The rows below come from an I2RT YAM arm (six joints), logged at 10 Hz.
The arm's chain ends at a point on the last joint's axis. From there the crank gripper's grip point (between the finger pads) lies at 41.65 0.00 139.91 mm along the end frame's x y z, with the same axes.
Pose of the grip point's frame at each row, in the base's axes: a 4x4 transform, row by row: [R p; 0 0 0 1], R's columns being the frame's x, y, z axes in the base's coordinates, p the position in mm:
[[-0.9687, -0.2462, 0.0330, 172.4], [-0.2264, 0.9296, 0.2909, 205.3], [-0.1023, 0.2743, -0.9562, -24.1], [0, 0, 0, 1]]
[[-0.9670, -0.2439, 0.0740, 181.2], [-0.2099, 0.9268, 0.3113, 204.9], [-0.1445, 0.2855, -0.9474, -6.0], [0, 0, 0, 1]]
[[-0.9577, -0.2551, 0.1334, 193.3], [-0.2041, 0.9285, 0.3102, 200.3], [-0.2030, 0.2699, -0.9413, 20.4], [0, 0, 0, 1]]
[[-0.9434, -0.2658, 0.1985, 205.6], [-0.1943, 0.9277, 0.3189, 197.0], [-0.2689, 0.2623, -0.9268, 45.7], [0, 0, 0, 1]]
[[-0.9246, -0.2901, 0.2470, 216.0], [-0.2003, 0.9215, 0.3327, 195.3], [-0.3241, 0.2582, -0.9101, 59.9], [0, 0, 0, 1]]
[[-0.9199, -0.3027, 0.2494, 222.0], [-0.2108, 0.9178, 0.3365, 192.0], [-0.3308, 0.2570, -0.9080, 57.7], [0, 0, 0, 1]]
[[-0.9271, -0.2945, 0.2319, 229.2], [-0.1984, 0.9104, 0.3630, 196.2], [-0.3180, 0.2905, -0.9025, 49.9], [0, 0, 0, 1]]
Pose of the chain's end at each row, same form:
[[-0.9687, -0.2462, 0.0330, 208.1], [-0.2264, 0.9296, 0.2909, 174.0], [-0.1023, 0.2743, -0.9562, 113.9], [0, 0, 0, 1]]
[[-0.9670, -0.2439, 0.0740, 211.1], [-0.2099, 0.9268, 0.3113, 170.1], [-0.1445, 0.2855, -0.9474, 132.6], [0, 0, 0, 1]]
[[-0.9577, -0.2551, 0.1334, 214.5], [-0.2041, 0.9285, 0.3102, 165.4], [-0.2030, 0.2699, -0.9413, 160.6], [0, 0, 0, 1]]
[[-0.9434, -0.2658, 0.1985, 217.1], [-0.1943, 0.9277, 0.3189, 160.5], [-0.2689, 0.2623, -0.9268, 186.6], [0, 0, 0, 1]]
[[-0.9246, -0.2901, 0.2470, 220.0], [-0.2003, 0.9215, 0.3327, 157.1], [-0.3241, 0.2582, -0.9101, 200.7], [0, 0, 0, 1]]
[[-0.9199, -0.3027, 0.2494, 225.4], [-0.2108, 0.9178, 0.3365, 153.7], [-0.3308, 0.2570, -0.9080, 198.5], [0, 0, 0, 1]]
[[-0.9271, -0.2945, 0.2319, 235.4], [-0.1984, 0.9104, 0.3630, 153.7], [-0.3180, 0.2905, -0.9025, 189.4], [0, 0, 0, 1]]

